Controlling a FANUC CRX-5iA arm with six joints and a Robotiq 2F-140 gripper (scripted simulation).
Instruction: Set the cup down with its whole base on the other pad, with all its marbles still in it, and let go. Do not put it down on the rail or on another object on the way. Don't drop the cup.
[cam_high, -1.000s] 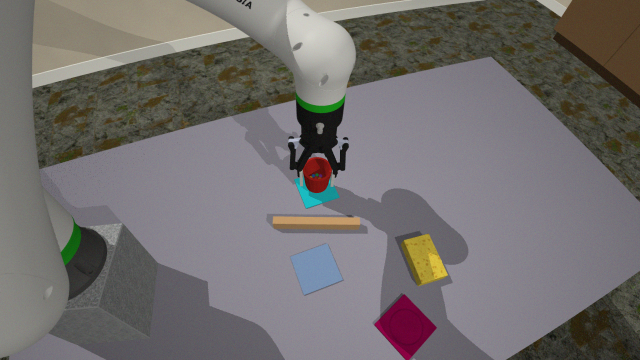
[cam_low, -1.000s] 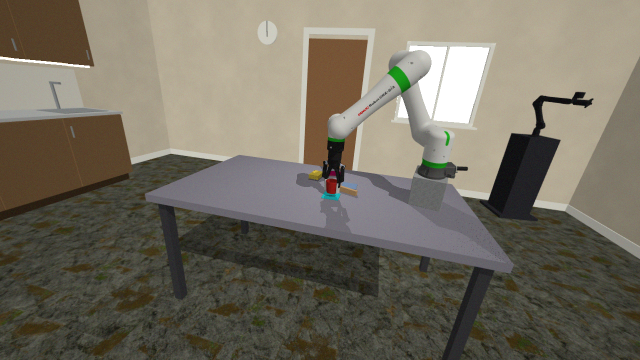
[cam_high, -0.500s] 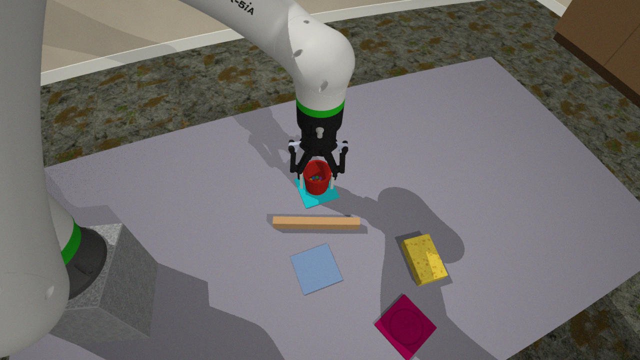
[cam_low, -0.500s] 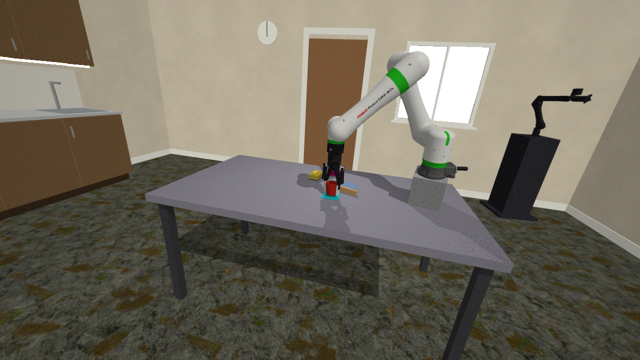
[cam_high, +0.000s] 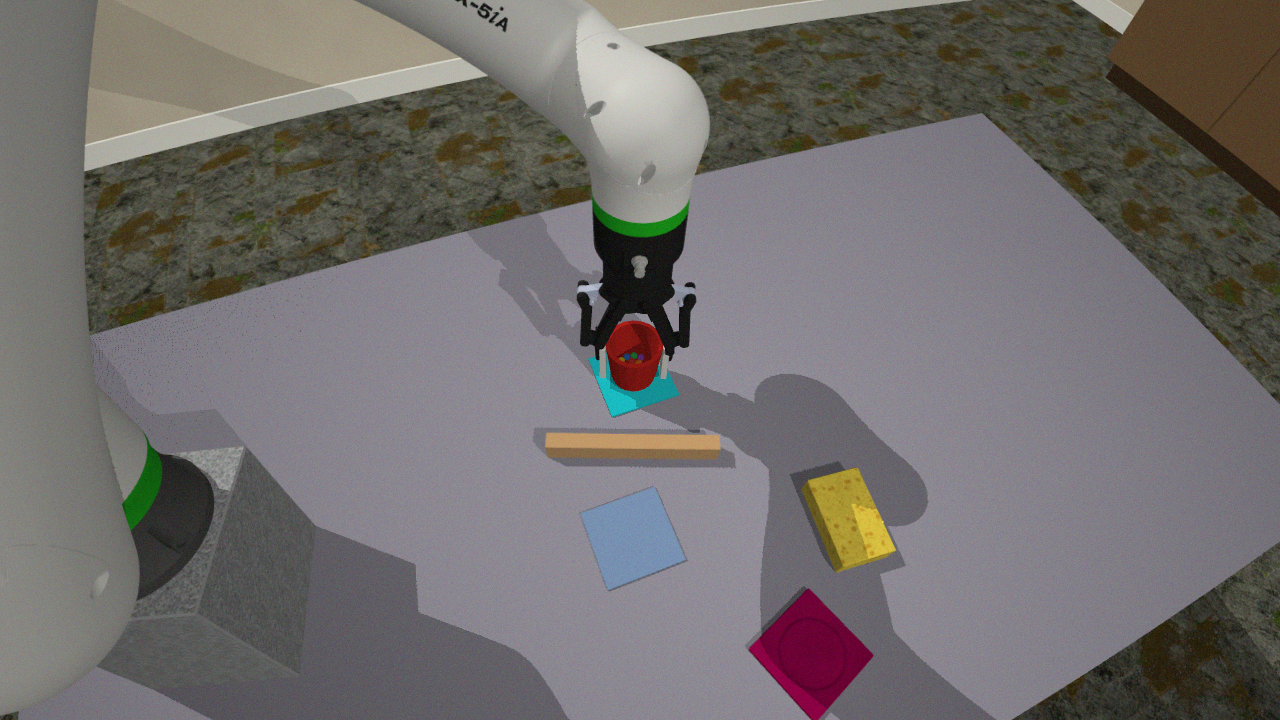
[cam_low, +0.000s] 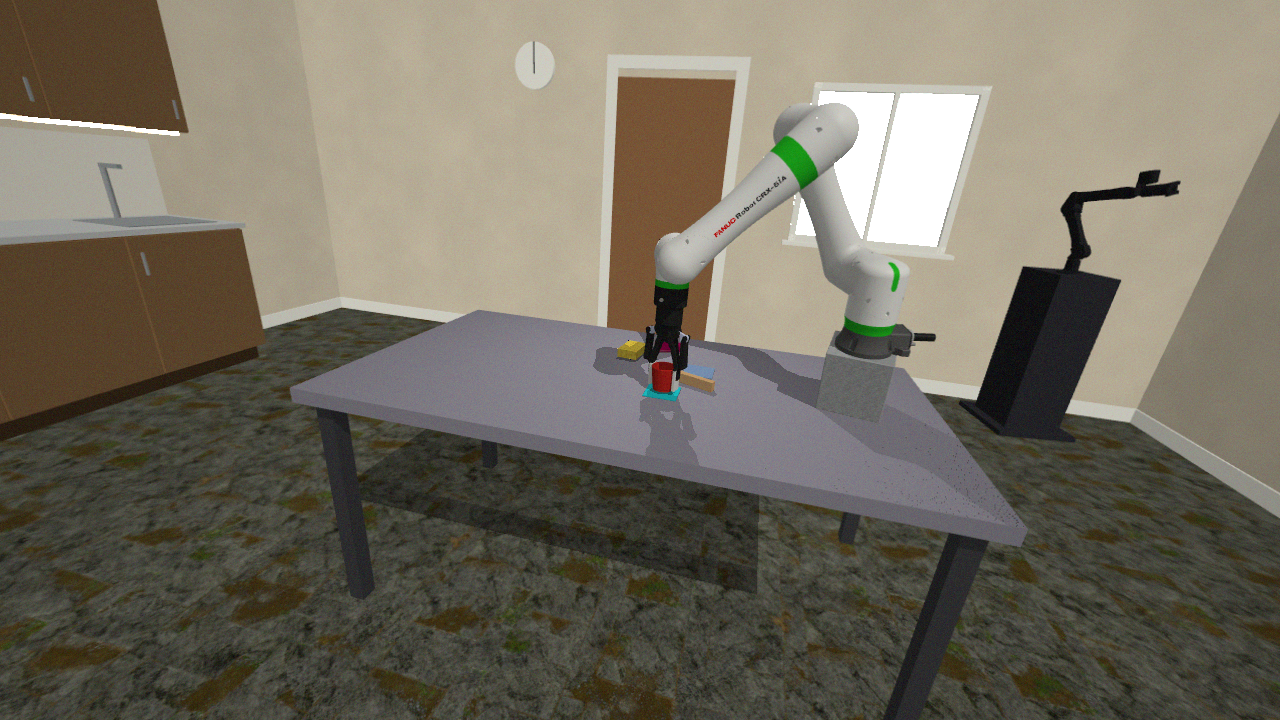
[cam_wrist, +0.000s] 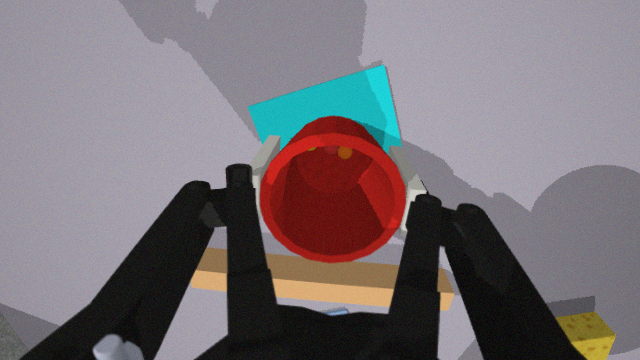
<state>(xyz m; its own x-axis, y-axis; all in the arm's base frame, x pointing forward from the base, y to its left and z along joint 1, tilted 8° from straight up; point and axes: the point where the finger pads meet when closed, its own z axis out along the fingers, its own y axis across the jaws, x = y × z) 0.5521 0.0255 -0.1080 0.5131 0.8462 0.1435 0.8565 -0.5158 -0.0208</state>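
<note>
Right now my hand is 60 mm above the teal pad. Round my hand: wooden rail 100 mm to the right, 60 mm behind, 40 mm below; then cup 20 mm below; then yellow sponge 310 mm to the right, 120 mm ahead, 30 mm below.
</note>
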